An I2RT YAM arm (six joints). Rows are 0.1 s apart.
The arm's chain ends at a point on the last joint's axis. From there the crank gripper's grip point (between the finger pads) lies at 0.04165 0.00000 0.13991 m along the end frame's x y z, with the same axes.
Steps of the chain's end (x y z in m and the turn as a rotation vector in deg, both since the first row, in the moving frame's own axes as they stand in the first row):
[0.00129 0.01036 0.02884 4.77 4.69 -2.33]
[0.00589 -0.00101 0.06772 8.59 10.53 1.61]
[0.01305 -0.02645 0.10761 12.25 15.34 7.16]
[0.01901 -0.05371 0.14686 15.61 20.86 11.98]
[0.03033 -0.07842 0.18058 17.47 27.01 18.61]
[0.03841 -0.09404 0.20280 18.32 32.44 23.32]
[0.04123 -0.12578 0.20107 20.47 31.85 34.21]
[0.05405 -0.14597 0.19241 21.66 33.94 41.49]
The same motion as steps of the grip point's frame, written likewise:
[0.01230 -0.00304 0.02442 4.77 4.69 -2.33]
[0.03094 -0.01970 0.05631 8.59 10.53 1.61]
[0.04973 -0.04712 0.08913 12.25 15.34 7.16]
[0.06816 -0.07467 0.11932 15.61 20.86 11.98]
[0.09186 -0.09232 0.14300 17.47 27.01 18.61]
[0.10911 -0.10024 0.15589 18.32 32.44 23.32]
[0.11012 -0.12211 0.15644 20.47 31.85 34.21]
[0.12441 -0.13321 0.14524 21.66 33.94 41.49]

